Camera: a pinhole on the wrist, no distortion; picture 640 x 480 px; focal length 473.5 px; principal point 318.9 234.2 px. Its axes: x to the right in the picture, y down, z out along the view. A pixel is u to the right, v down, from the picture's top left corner.
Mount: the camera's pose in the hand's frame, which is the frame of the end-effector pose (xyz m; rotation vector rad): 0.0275 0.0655 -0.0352 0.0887 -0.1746 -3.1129
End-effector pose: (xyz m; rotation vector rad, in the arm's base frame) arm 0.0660 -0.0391 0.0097 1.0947 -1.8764 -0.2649
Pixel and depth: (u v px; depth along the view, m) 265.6 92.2 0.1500
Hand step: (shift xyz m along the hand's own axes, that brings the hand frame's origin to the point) 0.0348 0.1273 0.1095
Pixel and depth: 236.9 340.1 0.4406
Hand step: 0.0800 0.0185 0.4172
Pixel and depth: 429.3 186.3 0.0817
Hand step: 0.0036 0.0823 0.0439
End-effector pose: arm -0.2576 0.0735 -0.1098 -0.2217 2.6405 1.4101
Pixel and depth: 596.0 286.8 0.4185
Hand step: -0.2403 0.0595 0.3716
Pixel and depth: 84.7 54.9 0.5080
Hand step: 0.2451 0.3195 0.4611
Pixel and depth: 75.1 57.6 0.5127
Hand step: 0.2576 0.3192 0.4666
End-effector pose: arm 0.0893 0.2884 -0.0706 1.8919 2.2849 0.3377
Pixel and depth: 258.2 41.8 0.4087
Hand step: 0.0529 0.2772 0.3545
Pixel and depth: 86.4 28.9 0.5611
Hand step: 0.2652 0.3766 0.5094
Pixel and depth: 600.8 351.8 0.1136
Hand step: -0.0461 0.0484 0.0769
